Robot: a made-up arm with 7 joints.
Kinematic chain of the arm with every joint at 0, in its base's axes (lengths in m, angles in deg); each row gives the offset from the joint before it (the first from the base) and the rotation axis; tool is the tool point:
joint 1: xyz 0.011 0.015 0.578 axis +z
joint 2: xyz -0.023 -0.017 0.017 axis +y
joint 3: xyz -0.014 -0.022 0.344 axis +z
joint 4: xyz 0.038 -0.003 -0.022 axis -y
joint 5: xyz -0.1 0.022 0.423 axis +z
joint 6: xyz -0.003 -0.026 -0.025 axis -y
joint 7: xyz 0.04 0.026 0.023 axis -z
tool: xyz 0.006 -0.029 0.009
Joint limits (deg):
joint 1: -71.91..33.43
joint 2: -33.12..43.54
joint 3: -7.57..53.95
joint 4: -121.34..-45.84
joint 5: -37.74..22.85
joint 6: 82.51..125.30
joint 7: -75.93..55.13
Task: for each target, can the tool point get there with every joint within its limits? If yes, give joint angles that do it. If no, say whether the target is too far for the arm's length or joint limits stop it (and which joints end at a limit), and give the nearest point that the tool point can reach.
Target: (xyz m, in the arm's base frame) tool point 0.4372 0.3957 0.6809
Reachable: yes | joints 21.76 30.64 28.77 -103.10 13.82 104.12 -36.49
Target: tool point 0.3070 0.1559 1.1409
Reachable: yes | joints 11.64 -8.79 17.80 -87.17 12.63 120.18 5.05
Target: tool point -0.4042 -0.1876 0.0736
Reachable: no: joint limits stop it (at a limit: joint 1, joint 2, joint 3, joint 4, joint 5, joint 6) | nearest point 0.0360 -0.4423 0.4051 | short by 0.607 m
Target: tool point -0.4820 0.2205 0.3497
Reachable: no: joint limits stop it (at a limit: joint 1, joint 2, joint 3, joint 4, joint 5, joint 6, joint 7) | nearest point 0.0360 0.4963 0.5501 | short by 0.620 m
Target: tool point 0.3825 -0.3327 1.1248
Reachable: yes | joints -58.24 19.39 25.06 -60.59 -31.62 91.28 -28.55
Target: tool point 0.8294 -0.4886 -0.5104
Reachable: no: too far | nearest point 0.4083 -0.2294 0.3906 | short by 1.028 m
